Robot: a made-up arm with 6 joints. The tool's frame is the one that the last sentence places. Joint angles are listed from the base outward.
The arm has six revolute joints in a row. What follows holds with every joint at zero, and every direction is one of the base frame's.
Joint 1 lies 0.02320 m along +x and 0.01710 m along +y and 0.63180 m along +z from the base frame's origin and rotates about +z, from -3.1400 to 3.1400 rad.
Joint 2 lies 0.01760 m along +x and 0.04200 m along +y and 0.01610 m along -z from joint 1 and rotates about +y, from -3.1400 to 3.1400 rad.
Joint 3 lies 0.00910 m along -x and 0.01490 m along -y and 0.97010 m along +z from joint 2 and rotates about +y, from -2.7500 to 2.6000 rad.
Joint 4 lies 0.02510 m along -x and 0.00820 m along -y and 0.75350 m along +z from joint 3 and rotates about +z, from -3.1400 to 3.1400 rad.
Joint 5 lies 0.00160 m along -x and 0.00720 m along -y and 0.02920 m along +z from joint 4 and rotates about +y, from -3.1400 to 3.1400 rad.
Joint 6 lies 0.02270 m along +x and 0.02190 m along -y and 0.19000 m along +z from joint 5 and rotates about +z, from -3.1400 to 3.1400 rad.
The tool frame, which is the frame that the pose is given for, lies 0.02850 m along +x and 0.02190 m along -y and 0.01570 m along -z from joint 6; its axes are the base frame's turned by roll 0.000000, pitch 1.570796 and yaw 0.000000 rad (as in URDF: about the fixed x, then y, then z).
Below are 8 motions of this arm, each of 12 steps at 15 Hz.
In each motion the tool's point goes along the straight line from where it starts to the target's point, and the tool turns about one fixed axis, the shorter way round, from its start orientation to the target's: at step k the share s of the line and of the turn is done. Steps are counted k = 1, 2, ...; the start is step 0. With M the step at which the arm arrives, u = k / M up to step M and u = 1 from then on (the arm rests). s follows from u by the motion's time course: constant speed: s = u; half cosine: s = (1 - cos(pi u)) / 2; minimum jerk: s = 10 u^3 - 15 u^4 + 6 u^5.
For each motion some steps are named. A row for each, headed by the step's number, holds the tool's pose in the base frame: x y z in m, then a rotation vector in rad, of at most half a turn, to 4 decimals.
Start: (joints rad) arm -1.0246 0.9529 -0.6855 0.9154 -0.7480 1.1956
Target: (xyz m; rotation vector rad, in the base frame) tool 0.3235 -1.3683 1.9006 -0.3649 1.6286 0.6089
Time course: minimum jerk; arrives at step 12
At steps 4, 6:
4: 0.4575 -0.9630 2.0706 -0.7550 1.0052 0.5702
6: 0.4083 -1.1118 2.0082 -0.6222 1.2391 0.5898

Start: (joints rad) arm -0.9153 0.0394 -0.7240 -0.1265 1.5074 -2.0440
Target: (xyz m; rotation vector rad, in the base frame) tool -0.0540 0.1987 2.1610 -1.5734 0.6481 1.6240
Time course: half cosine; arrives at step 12
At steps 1, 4, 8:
1: -0.2263 0.2673 2.2939 -1.4674 -0.7977 2.1062
4: -0.1855 0.2511 2.2624 -1.5370 -0.4373 2.0381
8: -0.0978 0.2162 2.1948 -1.5917 0.3024 1.7920

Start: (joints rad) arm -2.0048 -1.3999 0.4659 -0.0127 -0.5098 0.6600
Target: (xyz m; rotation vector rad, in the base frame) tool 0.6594 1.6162 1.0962 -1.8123 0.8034 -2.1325
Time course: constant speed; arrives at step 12
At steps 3, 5, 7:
3: 0.7279 1.6112 1.2458 -0.6430 0.7632 -2.0033
5: 0.7127 1.6123 1.2125 -0.8903 0.7842 -2.0633
7: 0.6975 1.6134 1.1793 -1.1450 0.7989 -2.1069

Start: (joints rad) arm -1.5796 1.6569 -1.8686 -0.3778 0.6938 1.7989
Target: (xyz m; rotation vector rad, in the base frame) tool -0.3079 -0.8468 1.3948 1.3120 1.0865 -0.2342
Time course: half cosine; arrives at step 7
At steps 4, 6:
4: -0.1935 -0.8608 1.4109 0.9816 1.2025 -0.0427
6: -0.2933 -0.8486 1.3968 1.2706 1.1031 -0.2095

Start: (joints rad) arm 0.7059 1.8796 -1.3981 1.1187 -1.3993 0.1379
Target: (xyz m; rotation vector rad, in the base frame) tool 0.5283 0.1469 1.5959 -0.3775 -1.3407 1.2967
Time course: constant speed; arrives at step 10
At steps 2, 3, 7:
2: 0.9913 0.6253 1.2168 -0.1939 0.1449 1.8152
3: 0.9334 0.5655 1.2642 -0.2224 -0.0500 1.7838
7: 0.7019 0.3263 1.4537 -0.3210 -0.8067 1.5617

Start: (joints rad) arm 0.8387 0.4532 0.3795 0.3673 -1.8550 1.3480
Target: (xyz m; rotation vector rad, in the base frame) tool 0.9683 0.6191 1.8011 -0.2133 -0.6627 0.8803
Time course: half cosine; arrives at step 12
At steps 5, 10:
5: 0.7693 0.6312 2.0279 -0.8249 -0.4231 1.1985
10: 0.9471 0.6204 1.8252 -0.2779 -0.6404 0.9170

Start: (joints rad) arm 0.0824 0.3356 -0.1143 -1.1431 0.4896 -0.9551
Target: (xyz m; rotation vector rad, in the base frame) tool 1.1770 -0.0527 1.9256 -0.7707 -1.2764 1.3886
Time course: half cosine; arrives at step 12
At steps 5, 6, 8, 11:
5: 0.7631 -0.0450 2.2544 -1.3879 -1.6916 1.9156
6: 0.8482 -0.0466 2.1868 -1.2535 -1.6112 1.8105
8: 1.0126 -0.0497 2.0562 -1.0056 -1.4481 1.6023
11: 1.1658 -0.0525 1.9345 -0.7863 -1.2883 1.4033

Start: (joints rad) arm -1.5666 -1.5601 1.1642 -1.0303 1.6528 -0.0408
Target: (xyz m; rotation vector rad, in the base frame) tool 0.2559 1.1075 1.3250 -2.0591 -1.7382 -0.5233
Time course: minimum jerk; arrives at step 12
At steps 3, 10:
3: -0.0935 1.2179 1.2902 2.7466 0.9156 0.0098
10: 0.2421 1.1119 1.3236 -2.1081 -1.7233 -0.5082

